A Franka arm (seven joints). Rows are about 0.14 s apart.
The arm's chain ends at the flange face. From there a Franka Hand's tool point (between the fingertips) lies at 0.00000 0.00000 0.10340 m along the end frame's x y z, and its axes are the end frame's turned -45 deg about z.
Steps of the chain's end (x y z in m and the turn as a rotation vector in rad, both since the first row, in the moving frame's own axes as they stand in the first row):
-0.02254 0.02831 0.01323 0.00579 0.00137 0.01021
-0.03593 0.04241 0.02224 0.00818 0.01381 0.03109
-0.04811 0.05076 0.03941 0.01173 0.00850 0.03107
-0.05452 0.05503 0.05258 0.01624 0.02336 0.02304
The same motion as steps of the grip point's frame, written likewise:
-0.03543 0.00376 0.01323 0.00313 0.00506 0.01021
-0.05379 0.00502 0.02223 -0.00398 0.01555 0.03109
-0.06843 0.00166 0.03940 0.00228 0.01430 0.03107
-0.07457 0.00091 0.05254 -0.00503 0.02800 0.02304

